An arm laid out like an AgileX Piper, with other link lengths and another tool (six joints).
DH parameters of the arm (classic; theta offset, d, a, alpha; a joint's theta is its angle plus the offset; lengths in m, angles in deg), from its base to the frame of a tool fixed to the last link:
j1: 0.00 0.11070 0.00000 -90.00
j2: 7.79 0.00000 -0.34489 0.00
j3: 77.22 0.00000 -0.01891 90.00
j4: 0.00 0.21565 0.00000 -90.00
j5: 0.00 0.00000 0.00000 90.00
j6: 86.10 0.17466 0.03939 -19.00
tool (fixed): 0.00 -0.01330 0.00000 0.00
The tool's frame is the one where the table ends.
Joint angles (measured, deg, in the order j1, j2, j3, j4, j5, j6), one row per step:
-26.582 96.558 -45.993 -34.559 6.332 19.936
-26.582 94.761 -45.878 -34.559 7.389 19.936
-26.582 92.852 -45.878 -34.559 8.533 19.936
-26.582 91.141 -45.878 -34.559 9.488 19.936
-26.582 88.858 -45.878 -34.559 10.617 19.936
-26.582 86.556 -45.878 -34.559 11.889 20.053
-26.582 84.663 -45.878 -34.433 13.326 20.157
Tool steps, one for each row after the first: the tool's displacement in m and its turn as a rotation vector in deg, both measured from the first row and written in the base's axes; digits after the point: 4 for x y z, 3 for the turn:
-0.0046 0.0004 0.0085 -0.741 -0.537 -0.426
-0.0093 0.0007 0.0179 -1.568 -1.204 -0.901
-0.0136 0.0012 0.0263 -2.300 -1.871 -1.311
-0.0193 0.0020 0.0375 -3.263 -2.902 -1.813
-0.0257 0.0030 0.0484 -4.146 -3.873 -2.479
-0.0320 0.0037 0.0565 -4.743 -4.372 -3.292

